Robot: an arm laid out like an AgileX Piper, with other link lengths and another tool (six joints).
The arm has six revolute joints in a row. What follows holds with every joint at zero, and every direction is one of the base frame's.
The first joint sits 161.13 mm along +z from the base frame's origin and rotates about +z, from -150 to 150 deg.
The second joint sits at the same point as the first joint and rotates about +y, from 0 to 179.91 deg.
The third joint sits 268.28 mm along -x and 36.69 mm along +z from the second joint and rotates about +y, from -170 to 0 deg.
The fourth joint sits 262.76 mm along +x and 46.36 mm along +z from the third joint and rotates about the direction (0.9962, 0, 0.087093), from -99.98 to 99.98 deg.
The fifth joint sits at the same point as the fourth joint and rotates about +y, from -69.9 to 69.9 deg.
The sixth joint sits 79.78 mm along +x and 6.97 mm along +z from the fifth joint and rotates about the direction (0.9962, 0, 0.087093), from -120 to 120 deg.
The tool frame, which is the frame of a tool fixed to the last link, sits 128.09 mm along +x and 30 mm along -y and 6.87 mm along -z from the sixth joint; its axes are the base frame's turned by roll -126.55, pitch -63.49 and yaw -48.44 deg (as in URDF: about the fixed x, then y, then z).
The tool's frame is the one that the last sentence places.
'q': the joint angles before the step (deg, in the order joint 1, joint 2, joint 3, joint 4, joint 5, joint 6). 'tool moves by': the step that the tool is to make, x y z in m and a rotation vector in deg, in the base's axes. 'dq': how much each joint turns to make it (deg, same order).
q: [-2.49 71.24 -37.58 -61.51 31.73 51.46]
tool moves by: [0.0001 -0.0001 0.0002 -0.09 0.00 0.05]
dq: [0.00 0.00 0.00 -0.11 0.00 0.01]
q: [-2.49 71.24 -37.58 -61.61 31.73 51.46]
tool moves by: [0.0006 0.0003 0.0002 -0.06 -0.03 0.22]
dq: [0.01 0.01 -0.01 -0.08 -0.15 -0.09]
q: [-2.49 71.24 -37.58 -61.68 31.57 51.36]
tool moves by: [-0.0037 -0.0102 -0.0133 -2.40 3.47 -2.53]
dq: [-0.01 3.78 -0.01 -3.84 2.93 3.49]
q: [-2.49 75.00 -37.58 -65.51 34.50 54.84]
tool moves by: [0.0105 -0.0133 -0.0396 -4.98 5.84 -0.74]
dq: [0.00 11.64 -0.07 -13.29 1.82 11.80]
